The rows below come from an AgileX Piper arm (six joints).
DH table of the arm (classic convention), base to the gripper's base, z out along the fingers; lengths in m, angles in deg. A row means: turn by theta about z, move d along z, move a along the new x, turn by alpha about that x. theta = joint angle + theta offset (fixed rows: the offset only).
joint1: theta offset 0  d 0.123  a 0  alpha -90
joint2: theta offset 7.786  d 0  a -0.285  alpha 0
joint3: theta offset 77.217  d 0  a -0.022  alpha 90
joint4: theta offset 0  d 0.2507  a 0  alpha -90
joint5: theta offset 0  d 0  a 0  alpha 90
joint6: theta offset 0  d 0.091  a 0  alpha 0
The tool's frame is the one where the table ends.
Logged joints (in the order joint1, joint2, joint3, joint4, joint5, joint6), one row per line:
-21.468 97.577 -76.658 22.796 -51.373 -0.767
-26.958 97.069 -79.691 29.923 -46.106 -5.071
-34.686 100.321 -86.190 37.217 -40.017 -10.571
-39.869 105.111 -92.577 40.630 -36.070 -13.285
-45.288 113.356 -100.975 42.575 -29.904 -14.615
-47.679 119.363 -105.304 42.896 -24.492 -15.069
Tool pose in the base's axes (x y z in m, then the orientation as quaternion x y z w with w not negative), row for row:
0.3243 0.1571 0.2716 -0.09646 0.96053 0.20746 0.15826
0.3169 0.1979 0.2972 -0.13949 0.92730 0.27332 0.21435
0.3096 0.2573 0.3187 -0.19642 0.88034 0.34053 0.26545
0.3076 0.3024 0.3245 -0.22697 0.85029 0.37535 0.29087
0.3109 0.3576 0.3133 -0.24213 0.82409 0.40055 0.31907
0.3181 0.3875 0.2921 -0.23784 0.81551 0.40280 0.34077
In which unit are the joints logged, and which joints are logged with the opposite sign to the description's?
The joints are logged in degrees. Opposite sign: joint1, joint5.
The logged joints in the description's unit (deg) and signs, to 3 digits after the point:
21.468 97.577 -76.658 22.796 51.373 -0.767
26.958 97.069 -79.691 29.923 46.106 -5.071
34.686 100.321 -86.190 37.217 40.017 -10.571
39.869 105.111 -92.577 40.630 36.070 -13.285
45.288 113.356 -100.975 42.575 29.904 -14.615
47.679 119.363 -105.304 42.896 24.492 -15.069

